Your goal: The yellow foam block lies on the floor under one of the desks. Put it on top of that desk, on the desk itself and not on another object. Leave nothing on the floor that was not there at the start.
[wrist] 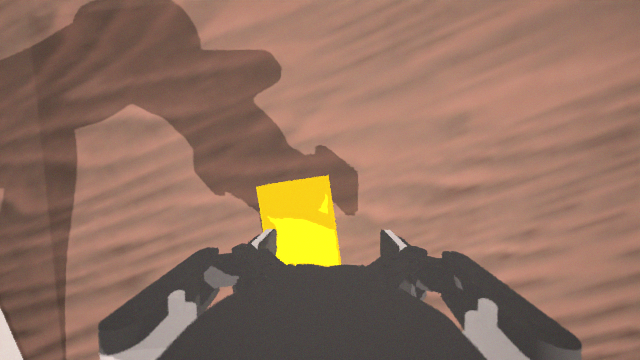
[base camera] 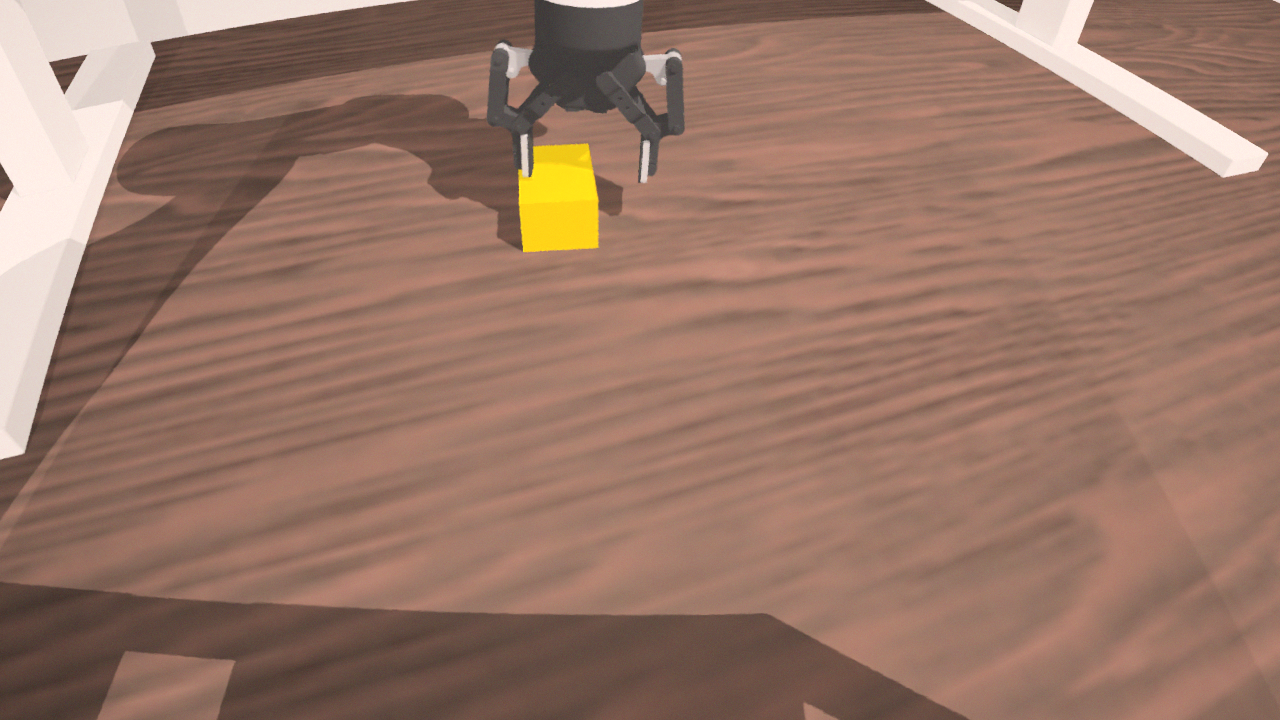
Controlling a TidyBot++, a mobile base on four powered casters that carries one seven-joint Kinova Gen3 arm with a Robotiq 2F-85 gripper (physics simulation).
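Frame: origin at the arm's base, x left, y up, z ahead, level; metres.
Where they show: gripper, fingertip midpoint: [wrist: 327, 240] [base camera: 585, 175].
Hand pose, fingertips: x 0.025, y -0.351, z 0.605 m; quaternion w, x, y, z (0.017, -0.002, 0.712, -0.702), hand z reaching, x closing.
Things, the pixels of their top centre, and the offset from my fingertips. "*": a spot on its surface instead.
- yellow foam block, middle of its top: [base camera: 555, 172] [wrist: 298, 235] dx +0.024, dy +0.000, dz +0.005 m
- white desk leg with a floor bar, surface spot: [base camera: 44, 295] * dx +0.411, dy -0.020, dz -0.127 m
- white piece, surface spot: [wrist: 6, 345] * dx +0.401, dy -0.039, dz -0.147 m
The yellow foam block [base camera: 559, 223] [wrist: 300, 200] rests on the wooden floor, near the top of the base view and left of centre. My gripper [base camera: 585, 177] [wrist: 327, 240] is open and points down at the block, with nothing gripped. In the base view the left fingertip overlaps the block's left edge, and the right fingertip stands apart to its right. In the wrist view the block shows between the fingertips, closer to the left one, and the gripper body hides its near end. The desk top does not show in either view.
A white desk leg with a floor bar [base camera: 44, 295] stands at the left of the base view. Another white floor bar [base camera: 1136, 105] lies at the upper right. A white piece [wrist: 6, 345] shows at the wrist view's lower left corner. The arm's shadow falls left of the block.
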